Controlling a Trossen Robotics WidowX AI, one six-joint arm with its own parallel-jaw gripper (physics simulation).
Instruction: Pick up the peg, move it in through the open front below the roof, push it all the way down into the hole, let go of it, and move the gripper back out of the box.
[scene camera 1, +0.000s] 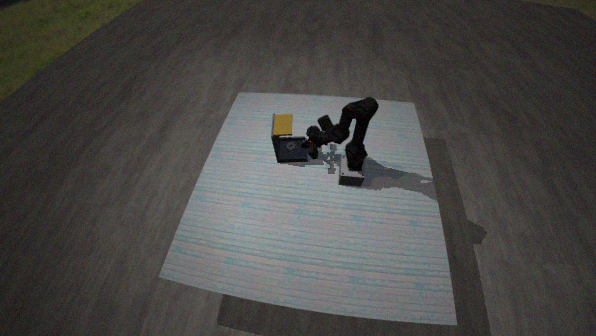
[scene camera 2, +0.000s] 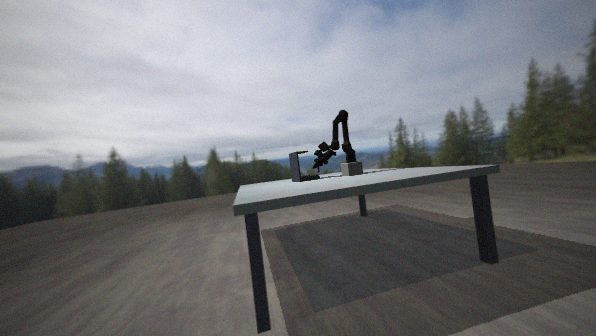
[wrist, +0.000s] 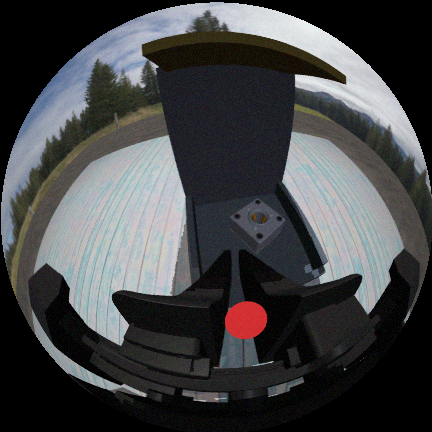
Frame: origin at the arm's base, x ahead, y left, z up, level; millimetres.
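Where they show: gripper, fingertip midpoint: (scene camera 1: 301, 146) (scene camera 2: 313, 168) (wrist: 234, 255); arm's base at its link origin: (scene camera 1: 354, 165) (scene camera 2: 351, 162).
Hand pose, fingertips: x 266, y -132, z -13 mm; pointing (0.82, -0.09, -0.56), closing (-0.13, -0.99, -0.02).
Note:
Things, the pixels of their top centre, and the offset from my fingertips. Level surfaces: height alone.
- red peg at its top centre: (wrist: 243, 320) (scene camera 1: 309, 141) (scene camera 2: 317, 162) 44 mm back, 6 mm left, 44 mm up
- yellow roof at its top centre: (wrist: 262, 42) (scene camera 1: 289, 123) (scene camera 2: 302, 151) 57 mm ahead, 35 mm right, 138 mm up
- low-rimmed dark floor at its surface level: 78 mm down
- grey square block at its top centre: (wrist: 258, 215) (scene camera 1: 290, 145) 65 mm ahead, 44 mm right, 45 mm down
My gripper (scene camera 1: 306, 144) (scene camera 2: 316, 166) (wrist: 234, 255) is shut on the red peg (scene camera 1: 310, 141) (scene camera 2: 318, 170) (wrist: 246, 320). In the wrist view the peg's round red end shows between the fingers; the rest of it is hidden. The box has a dark upright back wall (scene camera 2: 295, 167) (wrist: 227, 130), a yellow roof (scene camera 1: 283, 124) (wrist: 220, 50) and a low-rimmed dark floor (scene camera 1: 287, 157) (wrist: 212, 217). A grey square block (scene camera 1: 291, 146) (wrist: 247, 232) with the round hole sits on that floor. The gripper is at the box's open front, above and before the block, and lower than the roof.
The arm's grey base block (scene camera 1: 351, 178) (scene camera 2: 352, 169) stands on the table (scene camera 1: 310, 240) (scene camera 2: 360, 187), to the right of the box in both scene views. The low side rims (wrist: 302, 227) (wrist: 194, 240) of the box run along both sides of its floor.

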